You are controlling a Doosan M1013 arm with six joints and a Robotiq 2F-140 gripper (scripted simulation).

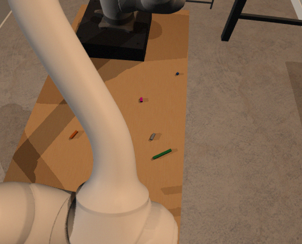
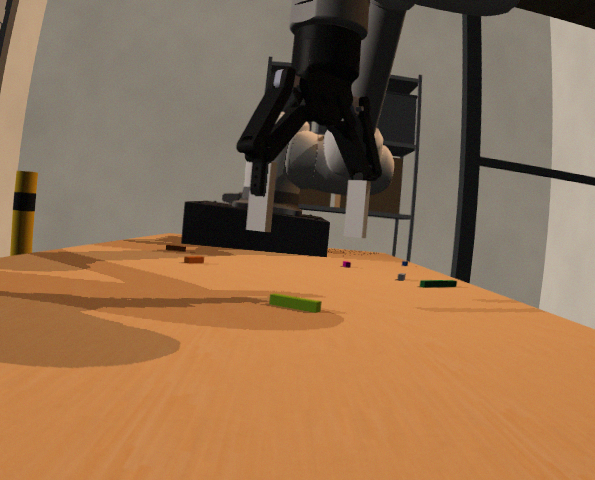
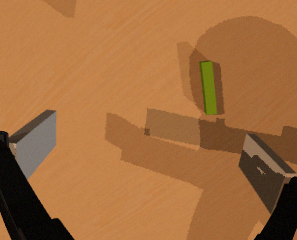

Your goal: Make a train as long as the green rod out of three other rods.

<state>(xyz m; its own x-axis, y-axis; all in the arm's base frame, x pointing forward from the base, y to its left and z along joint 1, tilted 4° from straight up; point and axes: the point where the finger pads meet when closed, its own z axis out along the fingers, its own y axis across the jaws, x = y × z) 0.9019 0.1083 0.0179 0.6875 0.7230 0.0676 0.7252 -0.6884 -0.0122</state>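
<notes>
Now: hand 660 mm past the blue rod, 230 mm to the right of it and 70 mm above it. Also, from my hand: green rod 240 mm behind, 210 mm to the left, 70 mm below; then lime rod 60 mm ahead, 10 mm to the right, 70 mm below; then grey rod 310 mm behind, 160 mm to the left, 70 mm below.
</notes>
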